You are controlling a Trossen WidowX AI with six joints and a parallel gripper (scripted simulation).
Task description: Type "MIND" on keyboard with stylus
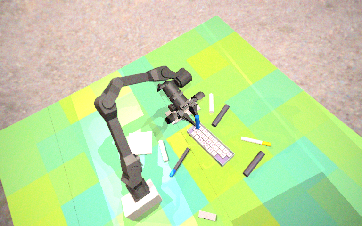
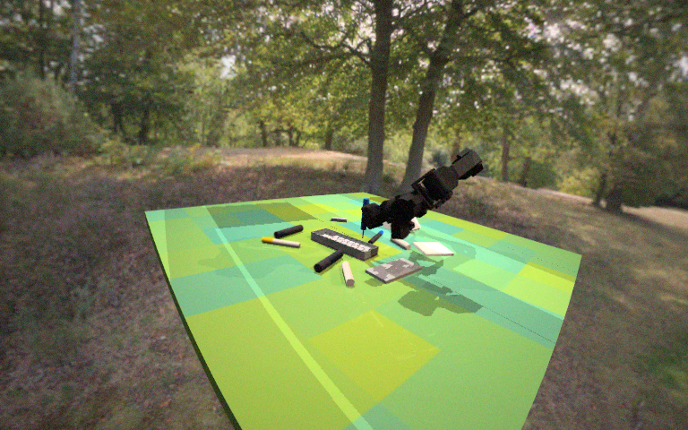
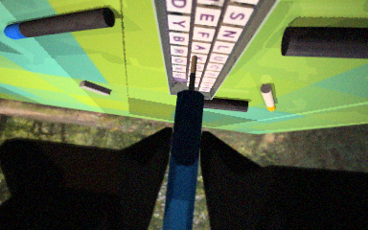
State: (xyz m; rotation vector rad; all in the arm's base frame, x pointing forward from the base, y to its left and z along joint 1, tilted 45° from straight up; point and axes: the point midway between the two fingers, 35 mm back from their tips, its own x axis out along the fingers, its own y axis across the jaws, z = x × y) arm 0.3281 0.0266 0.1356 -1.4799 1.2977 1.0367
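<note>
My gripper tip is now 2 cm to the right of the M key and 9 cm above it. The rest, counted from my gripper tip: grey slab: 1 cm ahead, 14 cm to the left, 10 cm below; then N key: 3 cm ahead, 1 cm to the right, 9 cm below; then blue stylus: 1 cm below.
</note>
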